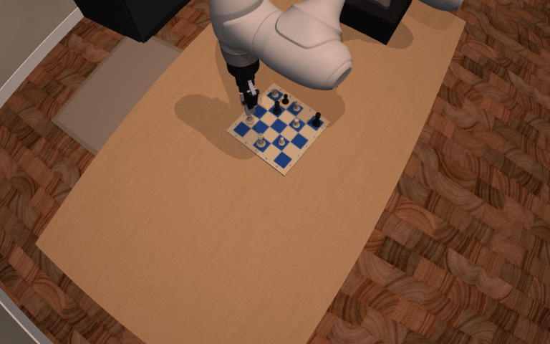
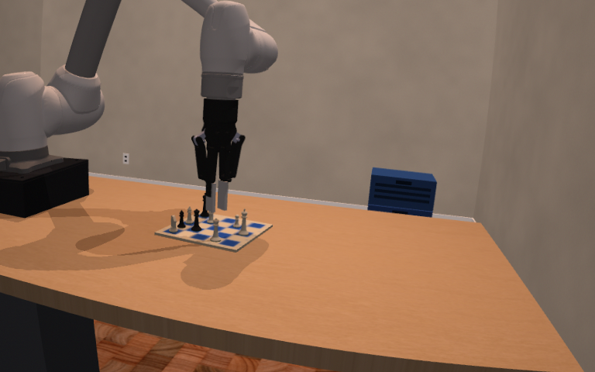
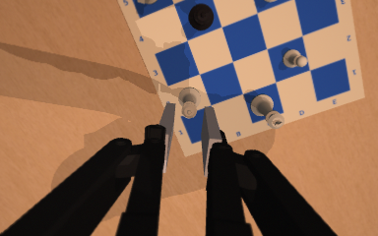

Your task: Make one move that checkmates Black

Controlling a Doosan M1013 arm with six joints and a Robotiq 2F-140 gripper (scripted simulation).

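My gripper is now 5 cm short of the white king, 7 cm to the right of it and 7 cm above it. The rest, counted from my hand: chessboard 3 cm behind, 8 cm to the left, 11 cm below; white pawn 1 cm ahead, 12 cm to the left, 9 cm below.
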